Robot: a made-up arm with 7 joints. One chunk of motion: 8 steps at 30 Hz.
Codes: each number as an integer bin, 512 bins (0 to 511) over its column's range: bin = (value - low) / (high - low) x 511, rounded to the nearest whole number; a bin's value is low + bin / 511 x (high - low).
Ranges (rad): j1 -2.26..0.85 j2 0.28..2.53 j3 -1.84..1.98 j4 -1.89..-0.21 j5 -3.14..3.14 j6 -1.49..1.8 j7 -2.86..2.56
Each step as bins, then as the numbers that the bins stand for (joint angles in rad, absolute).
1 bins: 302 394 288 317 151 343 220
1 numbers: -0.4220 2.0148 0.3130 -0.8478 -1.2843 0.7184 -0.5265
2 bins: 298 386 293 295 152 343 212
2 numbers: -0.4463 1.9796 0.3503 -0.9201 -1.2720 0.7184 -0.6114
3 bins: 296 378 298 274 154 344 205
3 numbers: -0.4585 1.9444 0.3877 -0.9892 -1.2474 0.7248 -0.6856
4 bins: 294 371 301 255 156 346 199
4 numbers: -0.4707 1.9136 0.4101 -1.0516 -1.2228 0.7377 -0.7493
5 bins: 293 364 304 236 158 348 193
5 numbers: -0.4768 1.8827 0.4326 -1.1141 -1.1982 0.7505 -0.8129
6 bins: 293 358 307 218 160 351 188
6 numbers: -0.4768 1.8563 0.4550 -1.1733 -1.1737 0.7699 -0.8659
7 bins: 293 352 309 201 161 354 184
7 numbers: -0.4768 1.8299 0.4699 -1.2292 -1.1614 0.7892 -0.9084
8 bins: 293 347 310 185 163 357 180
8 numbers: -0.4768 1.8079 0.4774 -1.2818 -1.1368 0.8085 -0.9508
